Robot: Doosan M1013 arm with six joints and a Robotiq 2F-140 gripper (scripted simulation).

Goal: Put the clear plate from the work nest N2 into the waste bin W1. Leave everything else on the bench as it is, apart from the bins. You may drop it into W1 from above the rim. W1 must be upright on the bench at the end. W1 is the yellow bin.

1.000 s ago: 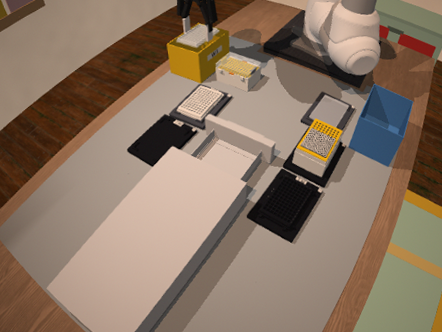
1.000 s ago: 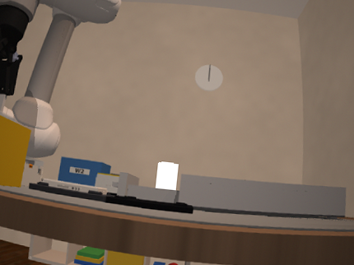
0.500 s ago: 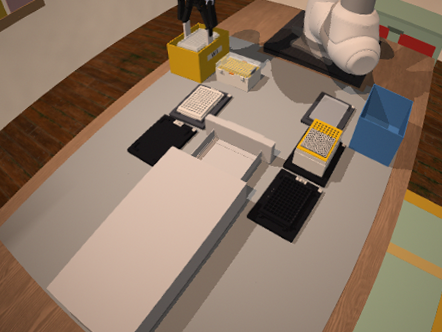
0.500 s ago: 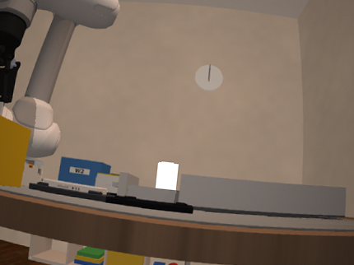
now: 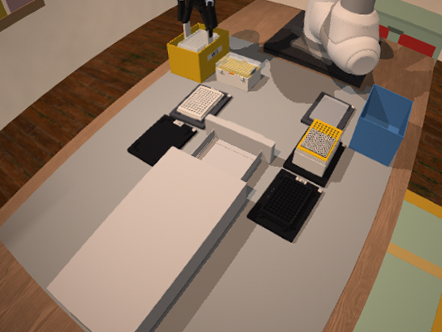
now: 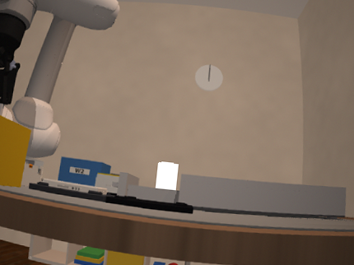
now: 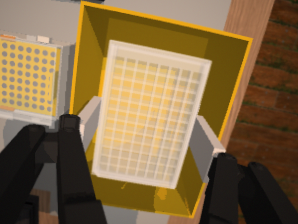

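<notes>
The clear plate lies 2 cm below my hand. Round my hand: white plate (16 cm ahead, 16 cm to the left, 11 cm below); black nest N2 (33 cm ahead, 18 cm to the left, 12 cm below); yellow bin W1 (9 cm below).
</notes>
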